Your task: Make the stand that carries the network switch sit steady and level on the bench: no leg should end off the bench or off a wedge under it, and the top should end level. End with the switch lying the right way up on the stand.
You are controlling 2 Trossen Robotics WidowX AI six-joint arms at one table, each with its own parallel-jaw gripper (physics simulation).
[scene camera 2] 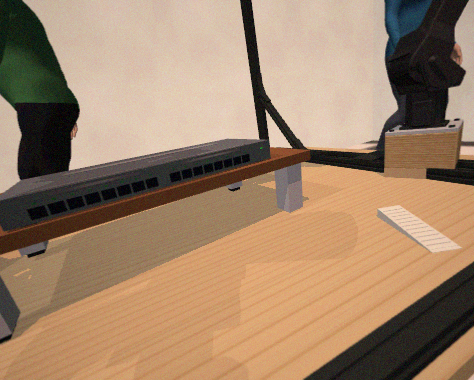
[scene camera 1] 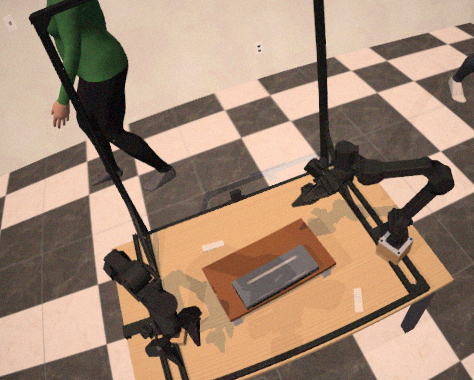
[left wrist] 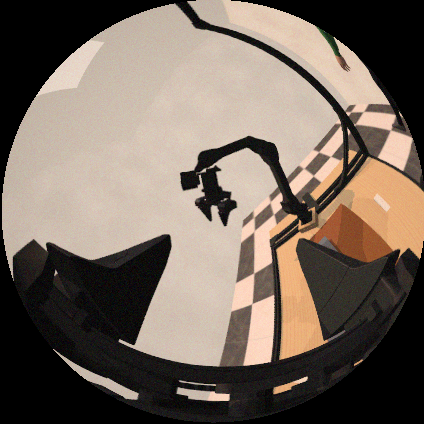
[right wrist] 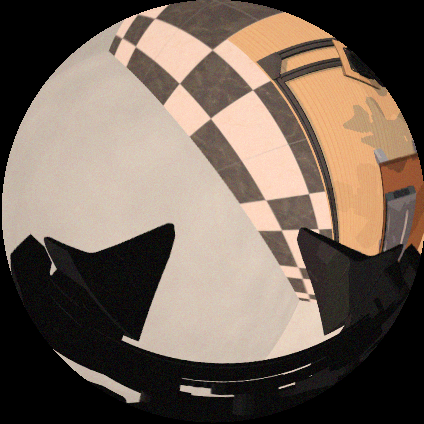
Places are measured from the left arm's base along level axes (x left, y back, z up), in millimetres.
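Pixels of known places: left gripper, fingertip midpoint: (scene camera 1: pixel 297 203) (left wrist: pixel 236 244); right gripper, fingertip midpoint: (scene camera 1: pixel 190 356) (left wrist: pixel 217 223) (right wrist: pixel 239 232); left arm's base, link origin: (scene camera 2: pixel 424 125) (scene camera 1: pixel 396 240); right arm's base, link origin: (left wrist: pixel 306 217).
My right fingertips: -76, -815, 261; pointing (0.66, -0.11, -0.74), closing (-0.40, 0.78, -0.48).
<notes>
For each thing: its top centre in the pictures, then the offset to it from my right fingertips, as dx, dy, dz. "*": a spot on its surface instead.
- bench with the grey switch, top centre: (scene camera 2: pixel 153 154) (left wrist: pixel 331 281) (right wrist: pixel 397 238) (scene camera 1: pixel 275 273) -135, +391, -215
- left leg, surface spot: (scene camera 2: pixel 7 310) * -137, +215, -322
- far leg, top centre: (scene camera 2: pixel 13 202) -324, +243, -252
- white wedge, top centre: (left wrist: pixel 381 200) (scene camera 1: pixel 212 244) -472, +342, -335
The brown stand (scene camera 1: pixel 295 235) (scene camera 2: pixel 200 186) (left wrist: pixel 345 230) (right wrist: pixel 400 172) is on the bench with the grey switch (scene camera 1: pixel 275 276) (scene camera 2: pixel 140 172) (right wrist: pixel 400 215) lying flat along it, ports on its side. In scene camera 2 its near right leg (scene camera 2: pixel 289 190) reaches the bench; the left leg (scene camera 2: pixel 7 310) and a far leg (scene camera 2: pixel 34 248) show dark feet, contact unclear. One white wedge (scene camera 1: pixel 213 245) (left wrist: pixel 382 202) lies behind the stand, another wedge (scene camera 1: pixel 358 299) (scene camera 2: pixel 419 229) right of it. My left gripper (scene camera 1: pixel 303 197) (left wrist: pixel 236 244) is open above the bench's back; my right gripper (scene camera 1: pixel 192 360) (left wrist: pixel 217 223) (right wrist: pixel 239 232) is open at the left.
The left arm's wooden base block (scene camera 1: pixel 393 251) (scene camera 2: pixel 422 150) stands at the bench's right side. Black rails (scene camera 1: pixel 320 345) run along the bench edges, and black frame posts (scene camera 1: pixel 322 90) rise at the back. A person in green (scene camera 1: pixel 95 45) is beyond the bench.
</notes>
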